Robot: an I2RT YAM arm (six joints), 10 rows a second.
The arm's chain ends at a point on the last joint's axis. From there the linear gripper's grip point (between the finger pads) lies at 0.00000 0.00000 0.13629 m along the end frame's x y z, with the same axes.
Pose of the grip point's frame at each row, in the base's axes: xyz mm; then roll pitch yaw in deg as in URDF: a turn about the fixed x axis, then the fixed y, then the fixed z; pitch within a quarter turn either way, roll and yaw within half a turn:
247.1, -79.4, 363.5, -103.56, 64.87, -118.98
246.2, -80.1, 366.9, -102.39, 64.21, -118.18
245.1, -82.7, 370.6, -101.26, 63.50, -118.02
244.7, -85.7, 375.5, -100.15, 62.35, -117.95
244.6, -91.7, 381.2, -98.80, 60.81, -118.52
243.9, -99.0, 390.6, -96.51, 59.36, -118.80
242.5, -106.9, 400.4, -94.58, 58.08, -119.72
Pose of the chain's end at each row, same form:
117.2, -40.5, 377.1, -103.56, 64.87, -118.98
116.4, -40.4, 379.6, -102.39, 64.21, -118.18
115.9, -40.9, 382.5, -101.26, 63.50, -118.02
116.2, -41.6, 386.6, -100.15, 62.35, -117.95
117.6, -43.4, 391.4, -98.80, 60.81, -118.52
118.8, -45.4, 398.5, -96.51, 59.36, -118.80
119.9, -47.6, 406.2, -94.58, 58.08, -119.72

